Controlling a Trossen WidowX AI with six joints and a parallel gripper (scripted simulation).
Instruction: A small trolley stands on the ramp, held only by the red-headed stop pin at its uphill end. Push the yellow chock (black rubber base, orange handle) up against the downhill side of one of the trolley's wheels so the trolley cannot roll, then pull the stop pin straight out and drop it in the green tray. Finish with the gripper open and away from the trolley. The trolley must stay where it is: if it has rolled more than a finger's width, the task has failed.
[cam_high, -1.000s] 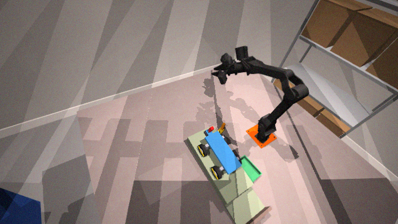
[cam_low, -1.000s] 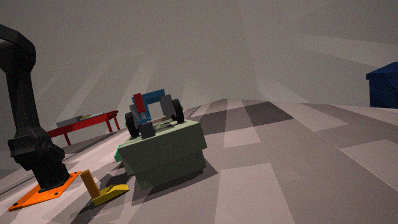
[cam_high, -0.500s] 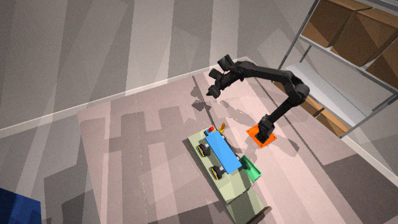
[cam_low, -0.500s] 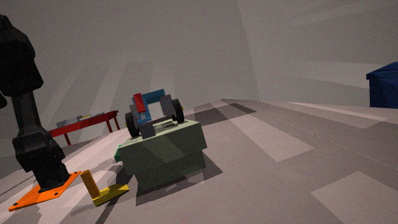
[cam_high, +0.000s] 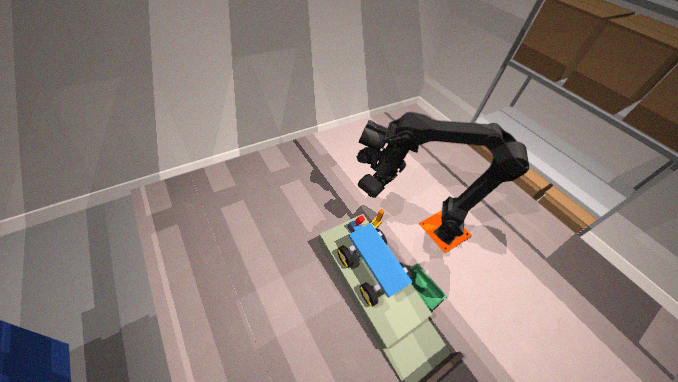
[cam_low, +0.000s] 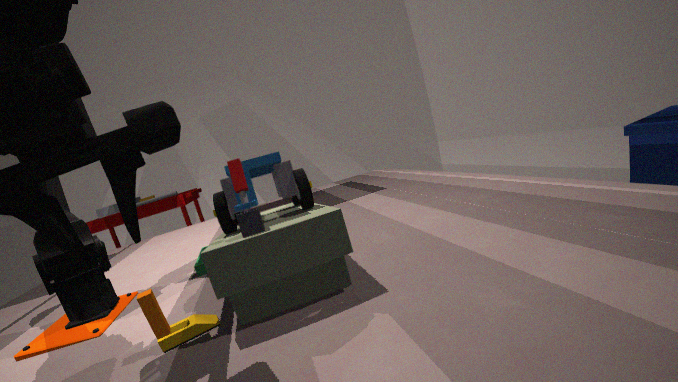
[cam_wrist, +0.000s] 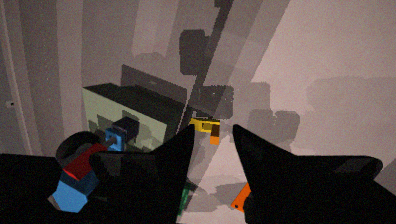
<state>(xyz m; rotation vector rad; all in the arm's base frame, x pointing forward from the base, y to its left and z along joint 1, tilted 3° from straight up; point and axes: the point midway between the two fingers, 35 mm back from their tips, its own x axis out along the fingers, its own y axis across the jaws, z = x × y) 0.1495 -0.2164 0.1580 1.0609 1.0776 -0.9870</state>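
My gripper tip is now 10 mm short of the yellow chock, 50 mm to the right of it and 100 mm above it. Round my gripper tip: blue trolley (160 mm ahead, 170 mm to the left, 10 mm below); then pale green ramp (160 mm ahead, 170 mm to the left, 70 mm below); then red-headed stop pin (120 mm ahead, 60 mm to the left, 10 mm above).
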